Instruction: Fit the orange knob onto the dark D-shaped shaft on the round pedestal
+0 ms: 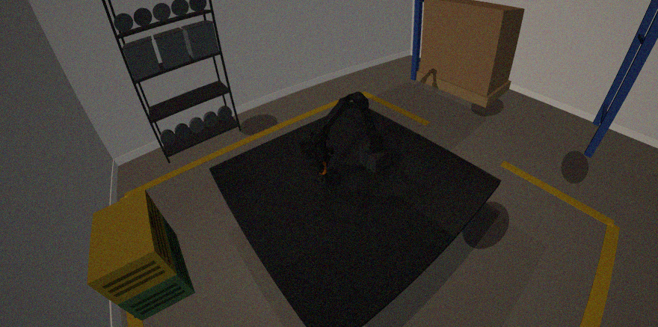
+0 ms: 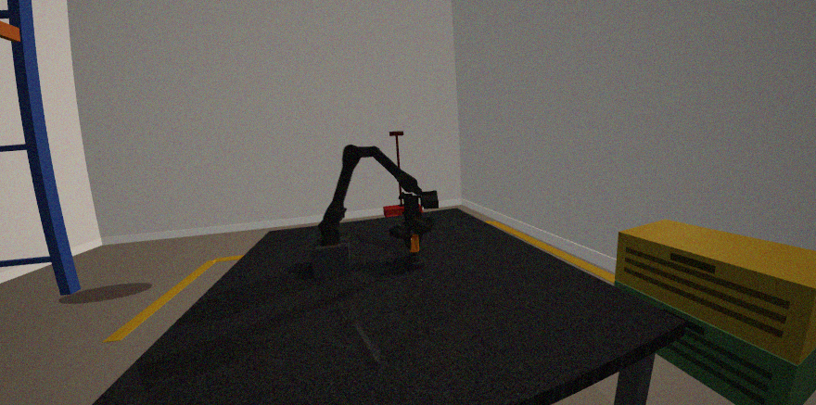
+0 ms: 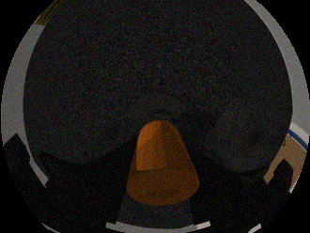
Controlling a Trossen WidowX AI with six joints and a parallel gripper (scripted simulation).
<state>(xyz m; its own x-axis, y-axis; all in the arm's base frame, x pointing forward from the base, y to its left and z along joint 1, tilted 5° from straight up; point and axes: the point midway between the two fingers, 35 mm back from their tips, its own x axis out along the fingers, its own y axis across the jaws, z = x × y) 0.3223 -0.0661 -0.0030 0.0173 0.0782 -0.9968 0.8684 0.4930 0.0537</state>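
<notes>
The orange knob is 20 mm above my gripper tip. The rest, counted from my gripper tip: round pedestal 40 mm below.
</notes>
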